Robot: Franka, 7 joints.
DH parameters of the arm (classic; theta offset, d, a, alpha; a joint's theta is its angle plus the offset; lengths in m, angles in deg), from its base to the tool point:
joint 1: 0 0.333 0 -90
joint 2: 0 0 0 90
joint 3: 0 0.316 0.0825 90
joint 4: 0 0 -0.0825 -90
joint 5: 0 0.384 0 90
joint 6: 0 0 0.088 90
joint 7: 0 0.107 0 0
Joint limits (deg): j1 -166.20..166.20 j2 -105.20..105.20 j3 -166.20..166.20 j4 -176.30..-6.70 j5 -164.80..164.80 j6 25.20..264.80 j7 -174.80..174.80
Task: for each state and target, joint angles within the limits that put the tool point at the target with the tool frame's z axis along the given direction. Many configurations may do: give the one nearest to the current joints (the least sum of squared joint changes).
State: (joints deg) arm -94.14 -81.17 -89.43 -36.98 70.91 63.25 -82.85
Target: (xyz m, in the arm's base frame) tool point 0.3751 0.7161 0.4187 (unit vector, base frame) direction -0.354 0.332 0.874
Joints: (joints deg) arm -145.39 -83.84 -102.09 -42.40 77.54 100.51 -82.85
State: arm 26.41 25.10 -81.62 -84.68 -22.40 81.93 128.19
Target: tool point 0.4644 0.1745 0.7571 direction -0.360 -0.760 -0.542
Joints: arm 73.83 37.03 -83.49 -50.86 -27.40 43.84 128.19
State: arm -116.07 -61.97 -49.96 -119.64 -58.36 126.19 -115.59
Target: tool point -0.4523 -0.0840 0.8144 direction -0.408 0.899 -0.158
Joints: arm -118.06 -17.43 -28.02 -93.46 -91.07 79.51 -115.59
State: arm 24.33 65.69 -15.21 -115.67 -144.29 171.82 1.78
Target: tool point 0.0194 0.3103 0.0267 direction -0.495 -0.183 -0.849
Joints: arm 58.03 54.77 11.71 -124.04 -150.91 207.50 1.78
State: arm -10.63 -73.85 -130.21 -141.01 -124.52 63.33 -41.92
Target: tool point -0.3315 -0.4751 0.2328 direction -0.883 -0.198 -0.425
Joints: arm -13.85 -69.19 -101.06 -127.09 -143.42 93.17 -41.92
